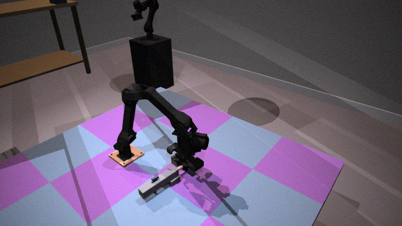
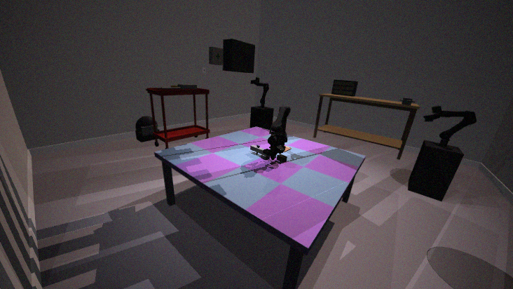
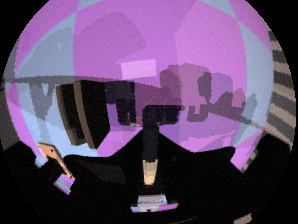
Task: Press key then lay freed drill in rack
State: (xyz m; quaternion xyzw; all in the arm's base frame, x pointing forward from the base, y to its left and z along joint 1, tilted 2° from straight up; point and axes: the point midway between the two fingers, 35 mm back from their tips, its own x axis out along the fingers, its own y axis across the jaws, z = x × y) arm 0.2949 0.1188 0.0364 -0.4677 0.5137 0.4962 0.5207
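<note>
The drill is 4 cm to the right of my gripper tip and 3 cm above it. From my gripper tip the other things lie so: dark key: 16 cm to the right, 4 cm above, 1 cm behind; then dark striped block: 7 cm behind, 3 cm to the left, 1 cm above; then grey block fixture: 14 cm to the right, 3 cm above, 1 cm behind.
</note>
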